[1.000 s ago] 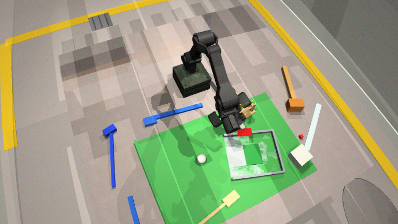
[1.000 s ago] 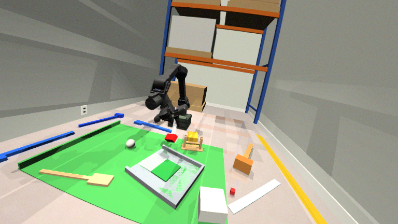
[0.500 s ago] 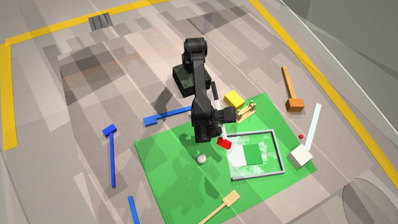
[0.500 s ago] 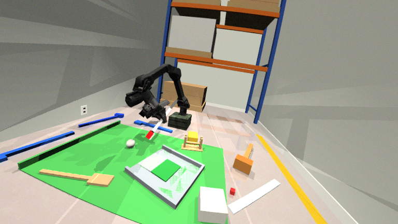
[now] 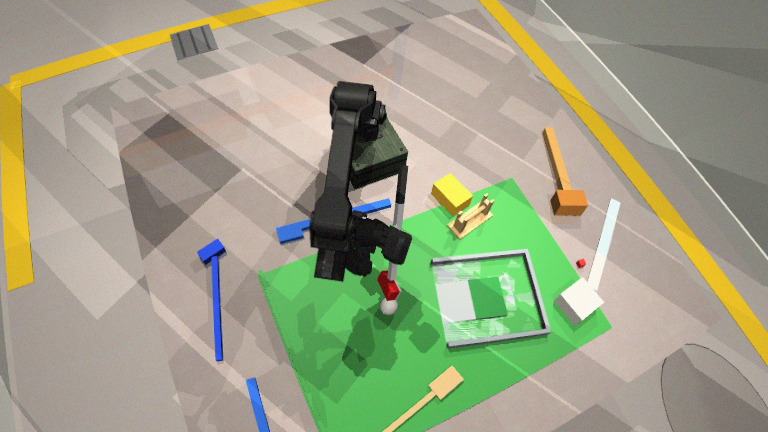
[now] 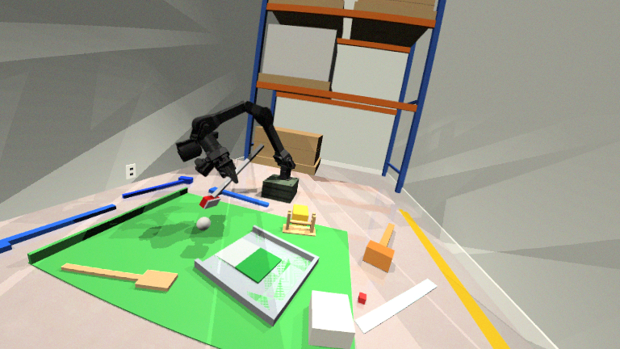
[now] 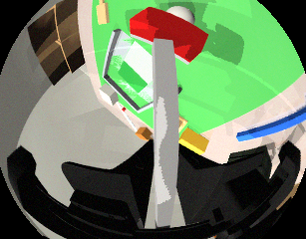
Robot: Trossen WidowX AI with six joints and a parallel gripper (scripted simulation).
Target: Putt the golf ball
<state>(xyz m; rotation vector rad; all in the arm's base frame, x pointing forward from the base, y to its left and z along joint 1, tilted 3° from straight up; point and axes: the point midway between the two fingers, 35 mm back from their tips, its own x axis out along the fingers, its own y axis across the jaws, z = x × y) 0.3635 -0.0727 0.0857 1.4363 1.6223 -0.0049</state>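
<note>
My gripper tip is 80 mm short of the white golf ball, 60 mm to the left of it and 130 mm above it. The rest, counted from my gripper tip: green mat 110 mm ahead, 60 mm to the left, 160 mm below; then wooden stand 70 mm behind, 230 mm to the left, 120 mm below; then yellow block 150 mm behind, 210 mm to the left, 130 mm below.
</note>
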